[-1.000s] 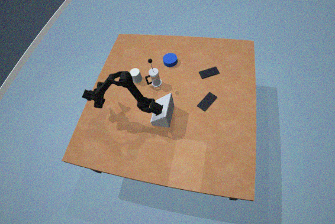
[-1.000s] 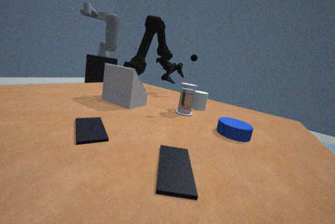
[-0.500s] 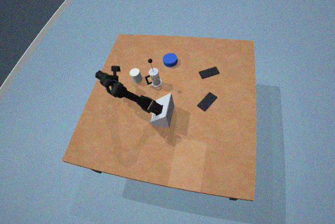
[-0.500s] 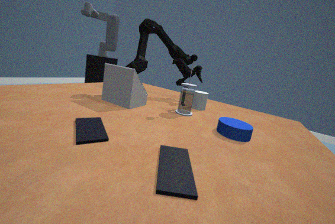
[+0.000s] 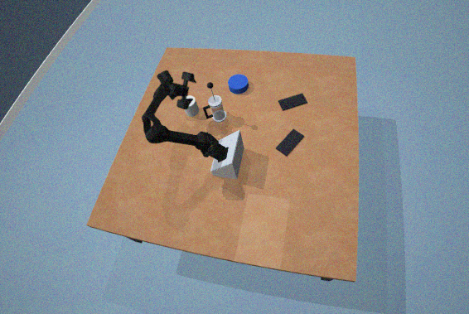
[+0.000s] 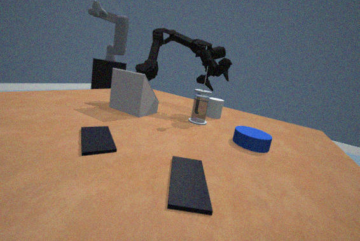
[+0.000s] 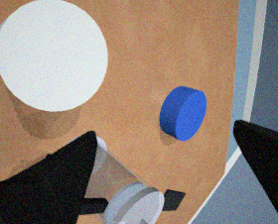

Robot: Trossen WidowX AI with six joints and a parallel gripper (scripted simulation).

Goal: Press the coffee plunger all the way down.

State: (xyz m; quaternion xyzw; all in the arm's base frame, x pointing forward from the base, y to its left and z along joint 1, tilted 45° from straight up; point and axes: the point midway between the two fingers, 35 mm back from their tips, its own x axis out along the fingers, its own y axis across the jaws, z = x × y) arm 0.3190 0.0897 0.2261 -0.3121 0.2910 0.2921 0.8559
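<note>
My gripper tip is now 50 mm past the coffee press, 100 mm to the left of it and 40 mm above it. The rest, counted from my gripper tip: blue disc: 180 mm ahead, 200 mm to the right, 150 mm below.
</note>
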